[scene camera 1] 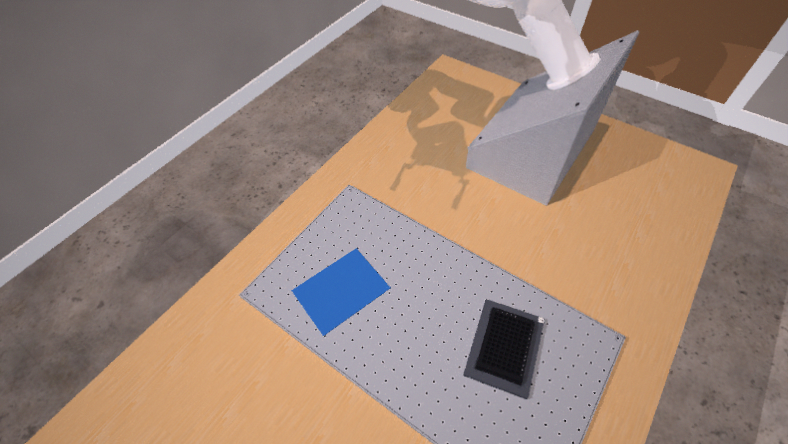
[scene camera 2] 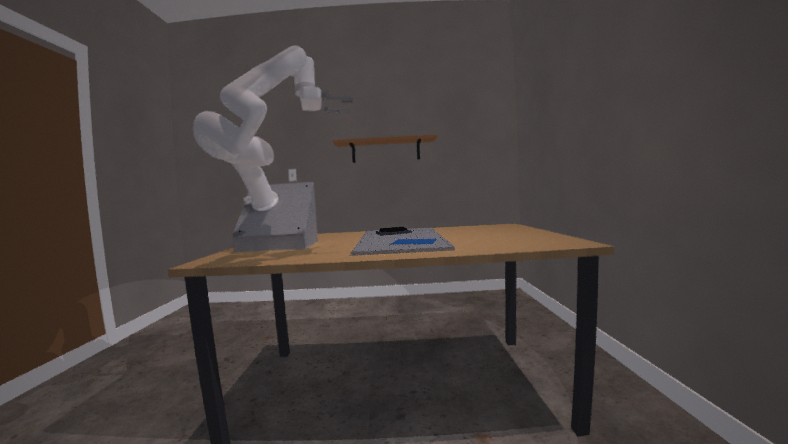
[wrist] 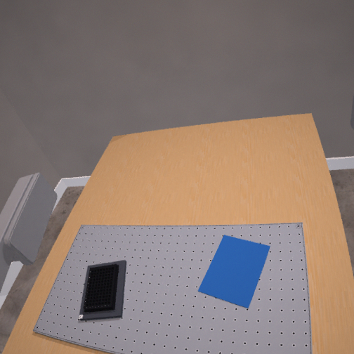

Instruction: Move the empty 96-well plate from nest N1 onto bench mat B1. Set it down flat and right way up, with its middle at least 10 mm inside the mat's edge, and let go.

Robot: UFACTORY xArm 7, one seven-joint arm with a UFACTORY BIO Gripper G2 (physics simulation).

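Places are measured from the arm's base along level axes (x ahead, y left, z up), in centimetres.
Pixels of known places: hand, tool point: (scene camera 2: 345, 106); arm's base, link origin: (scene camera 1: 573, 73) (scene camera 2: 265, 201).
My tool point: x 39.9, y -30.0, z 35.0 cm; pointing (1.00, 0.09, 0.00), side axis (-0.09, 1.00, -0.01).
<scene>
Ahead of a thing's pixels: the offset from my tool point to its top centre. "spot": to the spot under its first point. Level surfaces: height alone.
The black 96-well plate @(dx +21.5, dy +37.8, dz -52.5 cm) (scene camera 1: 504, 345) (scene camera 2: 392, 228) (wrist: 101, 287) sits flat in the dark grey nest N1 @(spot: dx +28.9, dy +38.6, dz -53.9 cm) (scene camera 1: 496, 382) (wrist: 121, 290), which has a small white mark at one corner. The blue bench mat B1 @(dz -54.9 cm) (scene camera 1: 341, 292) (scene camera 2: 413, 241) (wrist: 235, 271) lies flat with nothing on it. My gripper (scene camera 2: 349, 105) (wrist: 200, 162) is wide open and empty. It is high above the table, its fingers pointing roughly sideways in the second scene view. Scene camera 1 does not show the gripper itself, but its shadow falls on the table. The wrist view shows the nest at lower left and the mat at lower right.
The nest and the mat are on a grey perforated board @(dz -55.1 cm) (scene camera 1: 424, 319) (wrist: 165, 280) on the wooden table @(dz -56.4 cm) (scene camera 1: 634, 237) (scene camera 2: 512, 239). The grey wedge base (scene camera 1: 512, 148) (scene camera 2: 275, 220) of the arm stands beside the board. A wall shelf (scene camera 2: 386, 140) is behind the table.
</scene>
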